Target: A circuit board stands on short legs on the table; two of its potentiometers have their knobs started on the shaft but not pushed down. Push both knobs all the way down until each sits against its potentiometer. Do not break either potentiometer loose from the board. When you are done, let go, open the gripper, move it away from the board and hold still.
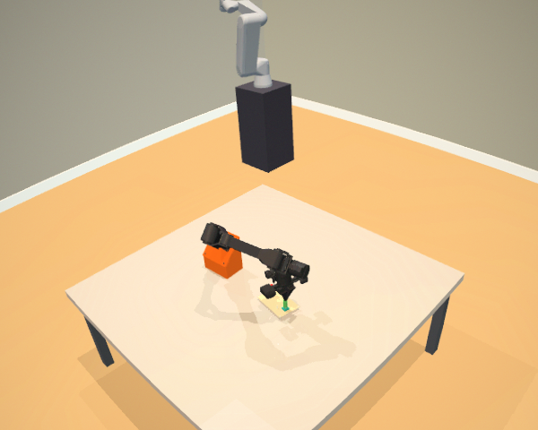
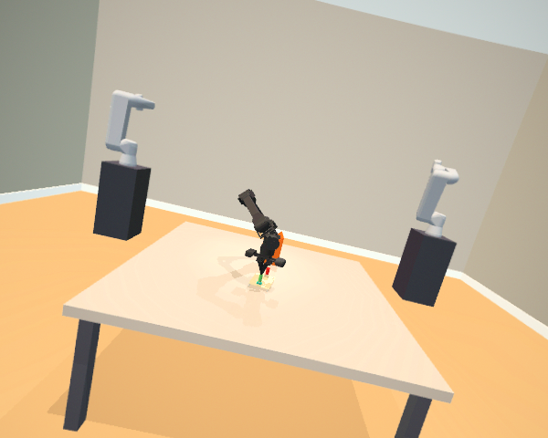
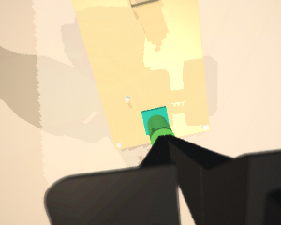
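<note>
Now: gripper tip 1 cm above the green knob. The rest, counted from my gripper tip: red knob (10 cm behind, 3 cm to the left, 1 cm below).
</note>
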